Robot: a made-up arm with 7 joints.
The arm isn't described. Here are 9 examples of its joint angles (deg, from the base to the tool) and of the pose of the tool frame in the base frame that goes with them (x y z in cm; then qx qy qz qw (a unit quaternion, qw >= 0)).
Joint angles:
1: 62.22 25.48 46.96 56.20 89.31 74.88 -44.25
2: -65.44 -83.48 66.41 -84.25 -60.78 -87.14 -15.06
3: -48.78 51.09 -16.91 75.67 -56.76 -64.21 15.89
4: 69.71 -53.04 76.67 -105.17 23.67 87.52 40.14
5: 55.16 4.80 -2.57 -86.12 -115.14 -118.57 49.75
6: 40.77 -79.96 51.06 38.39 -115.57 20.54 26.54
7: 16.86 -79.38 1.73 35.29 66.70 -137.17 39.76
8: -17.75 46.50 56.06 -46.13 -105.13 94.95 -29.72
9: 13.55 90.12 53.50 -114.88 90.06 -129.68 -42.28
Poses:
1: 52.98 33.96 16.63 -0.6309 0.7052 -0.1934 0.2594
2: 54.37 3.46 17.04 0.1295 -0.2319 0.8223 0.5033
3: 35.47 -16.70 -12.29 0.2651 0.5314 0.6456 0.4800
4: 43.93 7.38 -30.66 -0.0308 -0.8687 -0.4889 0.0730
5: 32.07 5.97 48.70 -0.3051 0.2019 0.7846 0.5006
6: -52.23 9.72 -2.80 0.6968 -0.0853 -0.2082 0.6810
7: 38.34 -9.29 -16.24 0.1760 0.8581 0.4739 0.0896
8: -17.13 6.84 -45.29 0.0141 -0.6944 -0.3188 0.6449
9: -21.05 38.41 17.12 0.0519 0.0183 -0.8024 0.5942
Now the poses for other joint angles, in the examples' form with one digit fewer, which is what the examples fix.
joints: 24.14 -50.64 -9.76 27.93 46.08 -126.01 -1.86
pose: 33.9 -16.5 1.2 0.075 -0.992 0.092 0.053
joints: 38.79 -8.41 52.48 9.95 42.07 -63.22 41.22
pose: 37.7 -24.9 -14.3 -0.233 -0.971 -0.019 0.053
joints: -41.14 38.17 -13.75 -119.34 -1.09 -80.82 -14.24
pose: -26.4 17.5 38.2 0.188 0.391 -0.566 0.702
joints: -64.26 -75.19 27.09 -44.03 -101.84 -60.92 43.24
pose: 46.9 14.7 -23.2 0.530 -0.465 0.655 0.273
